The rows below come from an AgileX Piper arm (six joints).
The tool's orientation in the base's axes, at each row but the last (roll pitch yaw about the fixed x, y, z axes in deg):
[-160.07, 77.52, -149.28]
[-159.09, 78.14, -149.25]
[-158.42, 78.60, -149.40]
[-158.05, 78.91, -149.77]
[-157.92, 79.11, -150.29]
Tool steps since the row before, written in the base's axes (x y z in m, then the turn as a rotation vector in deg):
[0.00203, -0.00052, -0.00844, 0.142, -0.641, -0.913]
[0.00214, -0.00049, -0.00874, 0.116, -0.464, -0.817]
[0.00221, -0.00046, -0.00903, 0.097, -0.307, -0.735]
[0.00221, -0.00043, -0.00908, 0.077, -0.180, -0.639]
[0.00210, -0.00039, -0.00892, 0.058, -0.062, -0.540]
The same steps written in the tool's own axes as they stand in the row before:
[0.00792, -0.00028, 0.00358, 0.936, -0.587, 0.210]
[0.00823, -0.00022, 0.00367, 0.828, -0.416, 0.195]
[0.00852, -0.00016, 0.00374, 0.735, -0.264, 0.184]
[0.00858, -0.00010, 0.00372, 0.632, -0.143, 0.165]
[0.00845, -0.00004, 0.00356, 0.527, -0.031, 0.143]

